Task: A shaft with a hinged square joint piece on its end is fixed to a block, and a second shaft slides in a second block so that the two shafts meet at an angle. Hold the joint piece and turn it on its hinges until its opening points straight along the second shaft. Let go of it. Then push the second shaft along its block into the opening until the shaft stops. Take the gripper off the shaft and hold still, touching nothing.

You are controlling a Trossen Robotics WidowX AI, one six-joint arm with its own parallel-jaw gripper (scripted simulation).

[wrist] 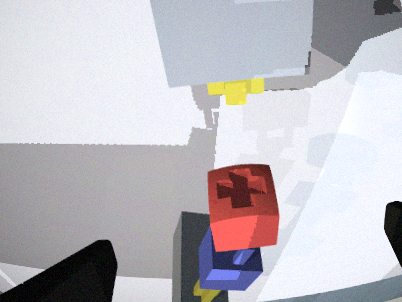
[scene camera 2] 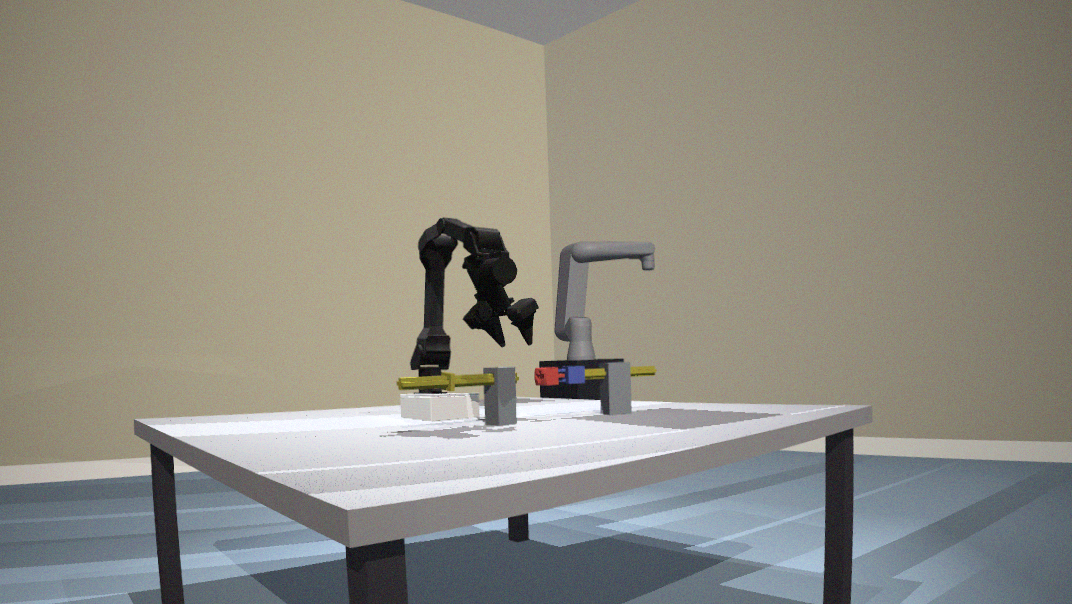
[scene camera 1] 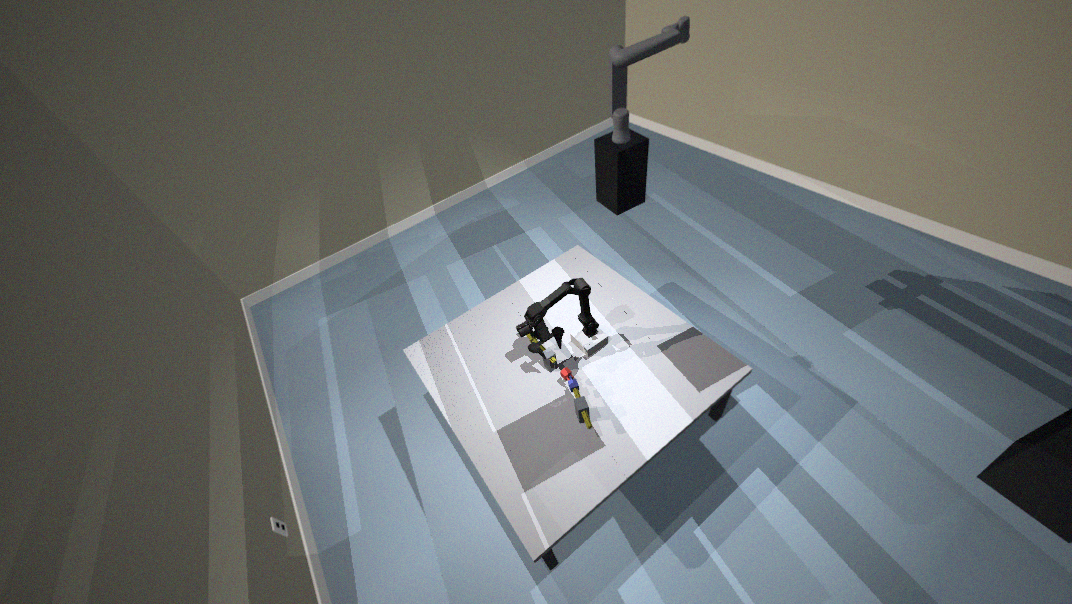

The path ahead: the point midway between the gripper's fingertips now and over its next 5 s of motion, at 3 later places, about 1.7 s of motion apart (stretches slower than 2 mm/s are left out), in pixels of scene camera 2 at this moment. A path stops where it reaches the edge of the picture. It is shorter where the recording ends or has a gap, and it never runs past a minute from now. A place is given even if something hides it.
My gripper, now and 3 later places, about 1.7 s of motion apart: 516,345; 443,350; 423,375; 424,398
